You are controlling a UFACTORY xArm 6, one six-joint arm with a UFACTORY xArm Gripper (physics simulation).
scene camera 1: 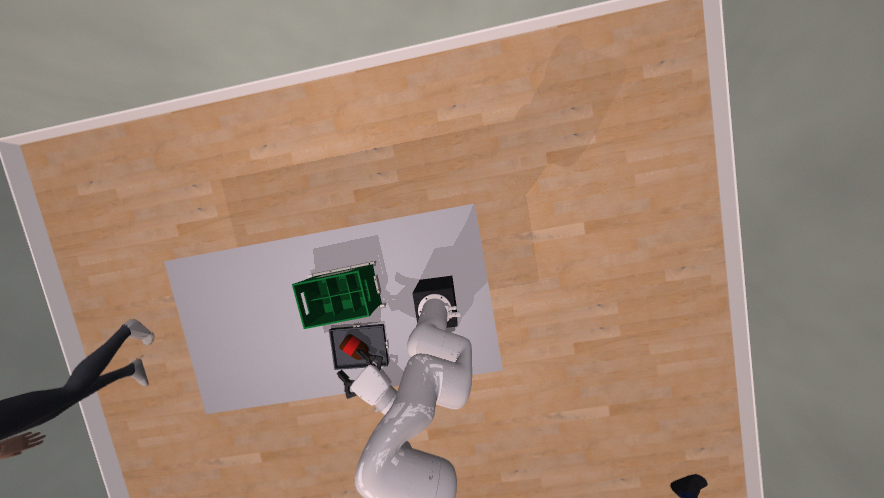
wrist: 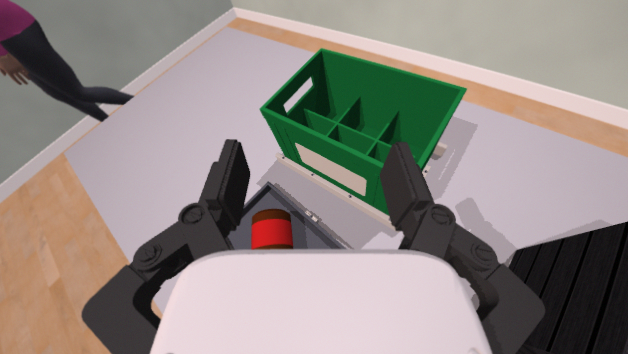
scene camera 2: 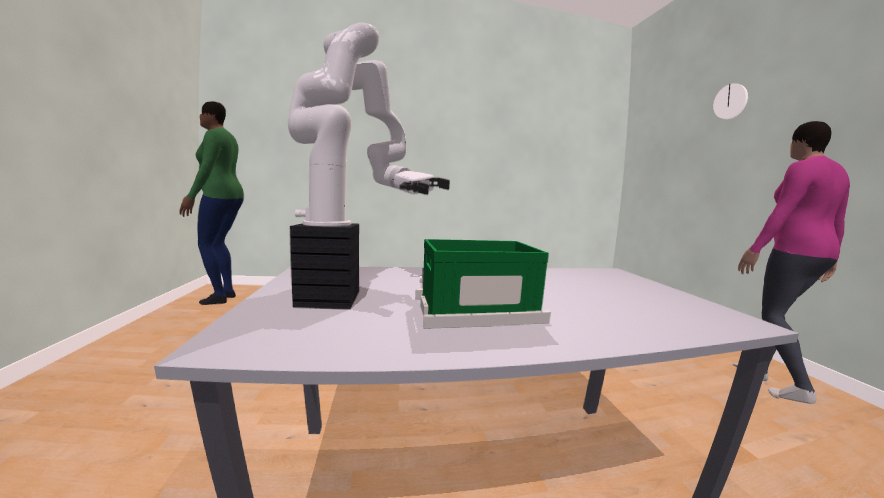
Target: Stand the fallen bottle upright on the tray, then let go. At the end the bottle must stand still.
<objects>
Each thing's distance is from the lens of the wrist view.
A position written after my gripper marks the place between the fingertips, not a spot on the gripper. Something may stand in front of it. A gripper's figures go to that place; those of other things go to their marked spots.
my gripper (wrist: 316, 157): 13 cm
dark grey tray (wrist: 306, 233): 44 cm
green crate (wrist: 342, 129): 45 cm
</objects>
